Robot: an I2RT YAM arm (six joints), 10 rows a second.
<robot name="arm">
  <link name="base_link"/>
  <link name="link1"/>
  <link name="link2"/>
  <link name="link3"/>
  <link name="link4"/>
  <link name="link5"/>
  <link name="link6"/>
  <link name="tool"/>
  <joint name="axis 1" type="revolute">
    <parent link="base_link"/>
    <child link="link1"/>
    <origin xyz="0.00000 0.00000 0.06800" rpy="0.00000 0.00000 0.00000"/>
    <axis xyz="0 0 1"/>
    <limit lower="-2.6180" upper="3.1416"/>
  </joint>
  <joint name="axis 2" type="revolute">
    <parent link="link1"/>
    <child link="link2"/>
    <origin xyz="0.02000 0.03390 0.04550" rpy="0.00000 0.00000 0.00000"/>
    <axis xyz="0 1 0"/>
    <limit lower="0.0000" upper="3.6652"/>
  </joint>
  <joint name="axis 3" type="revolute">
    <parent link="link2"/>
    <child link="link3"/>
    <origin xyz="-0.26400 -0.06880 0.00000" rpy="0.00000 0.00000 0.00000"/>
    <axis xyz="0 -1 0"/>
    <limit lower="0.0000" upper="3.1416"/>
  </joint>
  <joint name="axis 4" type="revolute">
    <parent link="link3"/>
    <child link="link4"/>
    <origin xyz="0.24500 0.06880 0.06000" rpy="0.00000 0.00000 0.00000"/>
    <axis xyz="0 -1 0"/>
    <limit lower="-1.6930" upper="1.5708"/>
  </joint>
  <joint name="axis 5" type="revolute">
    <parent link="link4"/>
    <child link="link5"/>
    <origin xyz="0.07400 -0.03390 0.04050" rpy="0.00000 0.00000 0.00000"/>
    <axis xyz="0 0 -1"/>
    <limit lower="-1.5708" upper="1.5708"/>
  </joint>
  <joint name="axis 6" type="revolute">
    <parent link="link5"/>
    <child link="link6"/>
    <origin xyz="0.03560 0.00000 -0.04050" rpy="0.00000 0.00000 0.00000"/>
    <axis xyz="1 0 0"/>
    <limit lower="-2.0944" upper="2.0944"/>
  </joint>
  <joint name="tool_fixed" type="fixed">
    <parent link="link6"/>
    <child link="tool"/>
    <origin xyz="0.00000 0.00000 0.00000" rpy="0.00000 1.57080 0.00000"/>
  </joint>
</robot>
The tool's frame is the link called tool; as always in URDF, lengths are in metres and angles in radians.
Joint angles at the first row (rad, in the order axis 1, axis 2, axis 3, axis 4, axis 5, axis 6):
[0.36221 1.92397 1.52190 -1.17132 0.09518 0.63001]
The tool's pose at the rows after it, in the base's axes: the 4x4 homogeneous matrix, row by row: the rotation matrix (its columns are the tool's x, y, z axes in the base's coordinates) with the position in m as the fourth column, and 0 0 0 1 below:
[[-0.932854 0.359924 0.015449 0.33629], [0.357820 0.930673 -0.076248 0.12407], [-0.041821 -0.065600 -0.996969 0.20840], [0 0 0 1]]
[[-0.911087 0.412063 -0.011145 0.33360], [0.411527 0.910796 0.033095 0.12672], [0.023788 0.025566 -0.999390 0.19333], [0 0 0 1]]
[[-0.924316 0.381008 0.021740 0.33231], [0.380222 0.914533 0.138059 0.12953], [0.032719 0.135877 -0.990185 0.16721], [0 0 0 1]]
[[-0.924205 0.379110 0.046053 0.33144], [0.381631 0.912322 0.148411 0.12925], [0.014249 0.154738 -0.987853 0.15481], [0 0 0 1]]
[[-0.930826 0.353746 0.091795 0.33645], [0.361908 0.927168 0.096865 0.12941], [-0.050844 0.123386 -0.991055 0.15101], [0 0 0 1]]
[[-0.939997 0.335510 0.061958 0.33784], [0.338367 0.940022 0.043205 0.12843], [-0.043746 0.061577 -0.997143 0.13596], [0 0 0 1]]
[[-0.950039 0.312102 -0.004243 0.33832], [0.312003 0.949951 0.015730 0.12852], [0.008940 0.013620 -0.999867 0.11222], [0 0 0 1]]
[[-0.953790 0.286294 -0.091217 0.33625], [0.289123 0.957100 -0.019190 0.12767], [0.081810 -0.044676 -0.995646 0.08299], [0 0 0 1]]
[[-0.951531 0.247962 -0.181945 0.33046], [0.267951 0.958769 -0.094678 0.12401], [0.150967 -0.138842 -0.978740 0.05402], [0 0 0 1]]
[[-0.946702 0.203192 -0.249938 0.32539], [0.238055 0.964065 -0.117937 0.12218], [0.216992 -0.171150 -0.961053 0.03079], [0 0 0 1]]
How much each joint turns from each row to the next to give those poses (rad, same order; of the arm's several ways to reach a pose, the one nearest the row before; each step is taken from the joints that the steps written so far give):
[-0.00114 0.00001 -0.01068 0.00077 -0.01831 0.09919]
[-0.00153 -0.00001 -0.06065 0.07437 -0.11177 0.05492]
[0.00000 0.00078 -0.10908 0.17814 -0.08698 -0.02785]
[0.00001 0.00378 -0.04850 0.07899 -0.00115 0.00192]
[0.00190 0.01298 0.00151 0.03588 0.06485 -0.02557]
[0.00001 0.04389 0.00004 -0.00345 0.03968 -0.02631]
[-0.00002 0.06941 -0.00002 -0.00229 0.00229 -0.02748]
[0.00002 0.08586 0.00003 -0.00802 0.00190 -0.02554]
[-0.00001 0.08732 -0.00002 -0.02557 0.03853 -0.02557]
[-0.00001 0.07057 -0.00002 -0.00342 -0.00228 -0.03624]

